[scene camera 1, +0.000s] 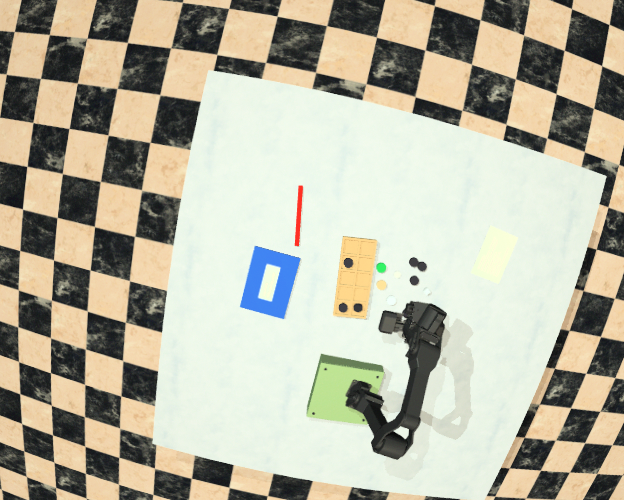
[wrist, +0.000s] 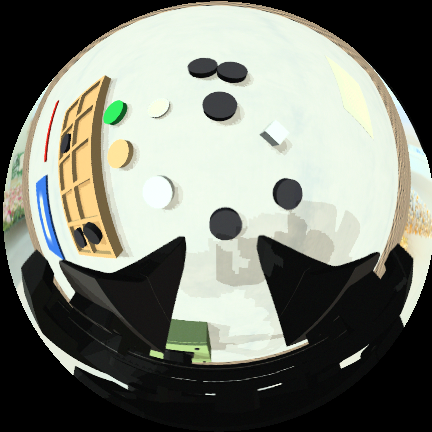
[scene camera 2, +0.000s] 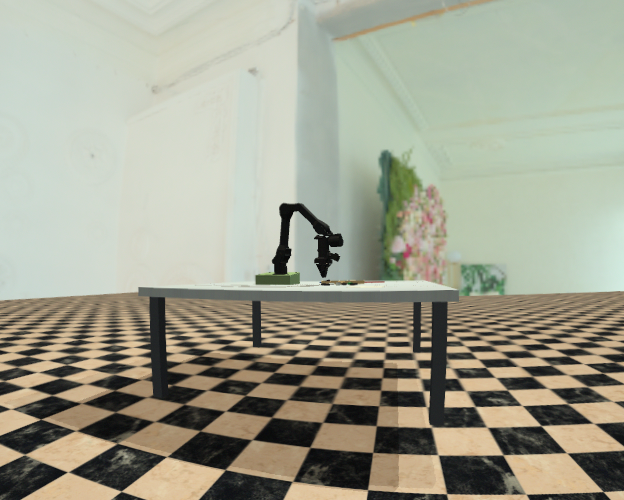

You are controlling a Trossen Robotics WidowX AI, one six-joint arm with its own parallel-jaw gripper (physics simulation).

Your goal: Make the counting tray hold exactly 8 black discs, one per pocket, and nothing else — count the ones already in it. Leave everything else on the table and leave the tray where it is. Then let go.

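The tan counting tray (scene camera 1: 364, 260) (wrist: 89, 172) has two columns of pockets. Three black discs sit in separate pockets: one disc (scene camera 1: 347, 262) (wrist: 65, 143) toward the far end, and two discs, one (scene camera 1: 342, 307) (wrist: 80, 238) beside the other (scene camera 1: 357, 307) (wrist: 93, 233), at the near end. Loose on the table are two touching black discs (wrist: 202, 67) (wrist: 232, 72), another black disc (scene camera 1: 414, 280) (wrist: 220, 106), and two nearer ones, one (wrist: 225, 223) just ahead of the fingertips and one (wrist: 287, 193) to its right. My gripper (scene camera 2: 323, 276) (wrist: 221, 241) is open and empty, low above the table. The arm hides the nearer two in scene camera 1.
Beside the tray lie a green disc (scene camera 1: 381, 267) (wrist: 115, 112), a tan disc (scene camera 1: 381, 284) (wrist: 120, 153), a small cream disc (wrist: 159, 107), a white disc (wrist: 158, 192) and a white cube (wrist: 275, 133). A blue frame (scene camera 1: 250, 281), red strip (scene camera 1: 298, 215) and pale-yellow sheet (scene camera 1: 494, 254) lie farther out.
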